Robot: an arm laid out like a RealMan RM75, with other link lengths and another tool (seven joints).
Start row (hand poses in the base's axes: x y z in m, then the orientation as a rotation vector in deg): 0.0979, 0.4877, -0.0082, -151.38, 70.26, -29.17
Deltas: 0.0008, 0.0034, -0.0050, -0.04, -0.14, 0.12; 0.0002, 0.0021, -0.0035, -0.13, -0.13, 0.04; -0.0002, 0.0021, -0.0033, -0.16, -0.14, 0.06; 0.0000, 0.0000, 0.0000, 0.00, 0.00, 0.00; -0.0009, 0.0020, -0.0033, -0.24, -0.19, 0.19; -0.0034, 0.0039, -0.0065, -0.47, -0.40, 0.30; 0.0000, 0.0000, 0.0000, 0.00, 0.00, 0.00; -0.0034, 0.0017, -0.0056, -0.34, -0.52, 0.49; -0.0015, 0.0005, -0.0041, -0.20, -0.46, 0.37; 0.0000, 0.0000, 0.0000, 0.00, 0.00, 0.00; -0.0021, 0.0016, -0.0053, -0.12, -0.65, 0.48; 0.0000, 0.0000, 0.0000, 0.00, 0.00, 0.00; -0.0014, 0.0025, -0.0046, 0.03, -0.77, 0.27; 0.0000, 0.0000, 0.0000, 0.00, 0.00, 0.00; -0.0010, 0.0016, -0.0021, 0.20, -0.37, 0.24; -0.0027, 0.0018, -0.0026, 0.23, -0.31, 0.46; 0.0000, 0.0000, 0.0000, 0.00, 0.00, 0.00
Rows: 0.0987, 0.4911, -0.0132, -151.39, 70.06, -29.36; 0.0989, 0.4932, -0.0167, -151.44, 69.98, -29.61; 0.0987, 0.4953, -0.0200, -151.52, 69.87, -29.90; 0.0987, 0.4953, -0.0200, -151.52, 69.87, -29.90; 0.0978, 0.4973, -0.0233, -151.70, 69.57, -30.29; 0.0944, 0.5012, -0.0298, -151.99, 69.07, -31.10; 0.0944, 0.5012, -0.0298, -151.99, 69.07, -31.10; 0.0910, 0.5029, -0.0354, -152.19, 68.26, -31.93; 0.0895, 0.5034, -0.0395, -152.25, 67.63, -32.60; 0.0895, 0.5034, -0.0395, -152.25, 67.63, -32.60; 0.0874, 0.5050, -0.0448, -152.17, 66.79, -33.43; 0.0874, 0.5050, -0.0448, -152.17, 66.79, -33.43; 0.0860, 0.5075, -0.0494, -151.80, 66.20, -34.33; 0.0860, 0.5075, -0.0494, -151.80, 66.20, -34.33; 0.0850, 0.5091, -0.0515, -151.51, 65.76, -34.61; 0.0823, 0.5109, -0.0541, -151.32, 65.04, -34.75; 0.0823, 0.5109, -0.0541, -151.32, 65.04, -34.75
